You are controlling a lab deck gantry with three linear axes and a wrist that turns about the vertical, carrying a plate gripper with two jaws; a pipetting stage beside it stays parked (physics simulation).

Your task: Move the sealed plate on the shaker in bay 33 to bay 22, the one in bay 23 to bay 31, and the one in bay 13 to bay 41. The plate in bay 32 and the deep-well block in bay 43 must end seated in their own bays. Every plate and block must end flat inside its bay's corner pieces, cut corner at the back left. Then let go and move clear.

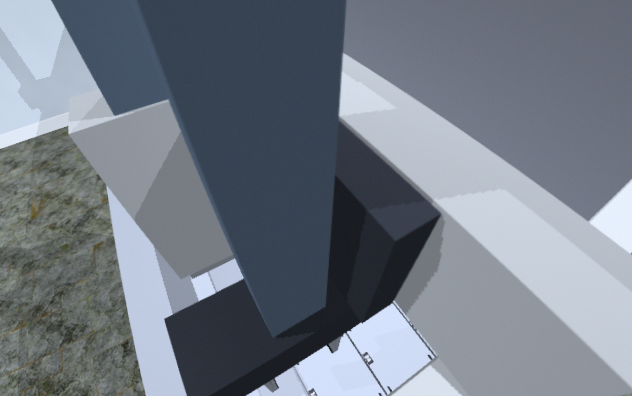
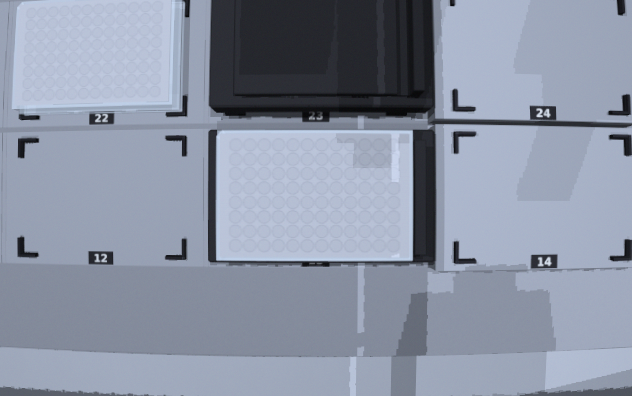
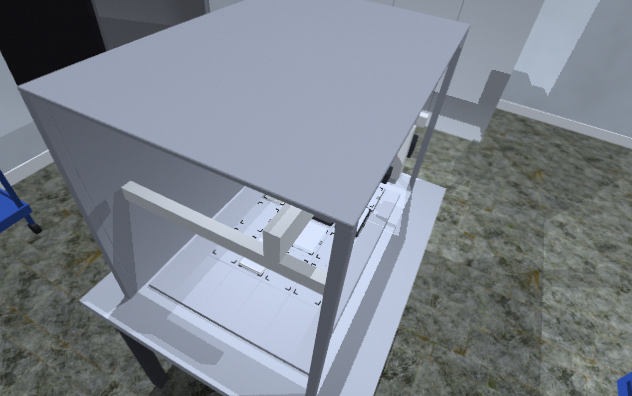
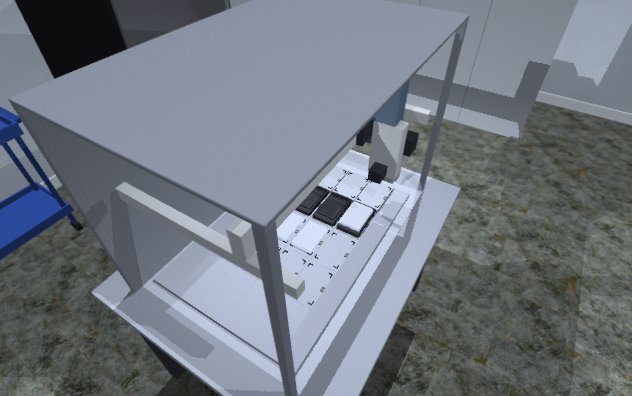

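Where they show: robot's base at its link origin: (image 3: 318, 304) (image 4: 311, 304).
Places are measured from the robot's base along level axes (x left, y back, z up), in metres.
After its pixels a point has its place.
The sealed plate from bay 13 (image 2: 315, 197) @[z 0.037, x 0.043, y -0.392 m] (image 4: 356, 216) @[z 0.037, x 0.040, y -0.383 m] lies flat on its dark shaker. Another sealed plate (image 2: 92, 55) @[z 0.014, x 0.146, y -0.229 m] (image 3: 310, 237) @[z 0.014, x 0.143, y -0.221 m] (image 4: 310, 236) @[z 0.015, x 0.145, y -0.224 m] lies in bay 22, its near edge inside the corner pieces. The shaker in bay 23 (image 2: 285, 40) @[z 0.024, x 0.149, y -0.371 m] (image 4: 332, 207) @[z 0.023, x 0.147, y -0.389 m] carries no plate; the shaker in bay 33 (image 4: 312, 200) @[z 0.024, x 0.236, y -0.381 m] is also bare. A plate (image 3: 251, 265) @[z 0.015, x 0.258, y -0.011 m] lies in bay 31. The plate in bay 32 (image 4: 291, 227) @[z 0.014, x 0.230, y -0.225 m] is partly hidden. My gripper (image 1: 303, 364) @[z 0.160, x -0.003, y -0.522 m] hangs over the deck, jaws apart and empty; its body and column hide most of them.
A pale block (image 3: 274, 198) @[z 0.012, x 0.363, y -0.331 m] shows partly at the back of the deck, by bay 43. Bay 12 (image 2: 101, 258) @[z 0.000, x -0.003, y -0.229 m] and bay 14 (image 2: 544, 261) @[z 0.015, x -0.003, y -0.556 m] flank the bay 13 shaker and hold no plates. A pale beam (image 3: 190, 217) @[z 0.400, x 0.283, y 0.172 m] (image 4: 175, 215) @[z 0.400, x 0.278, y 0.164 m] crosses the enclosure's near end. Posts stand at its corners.
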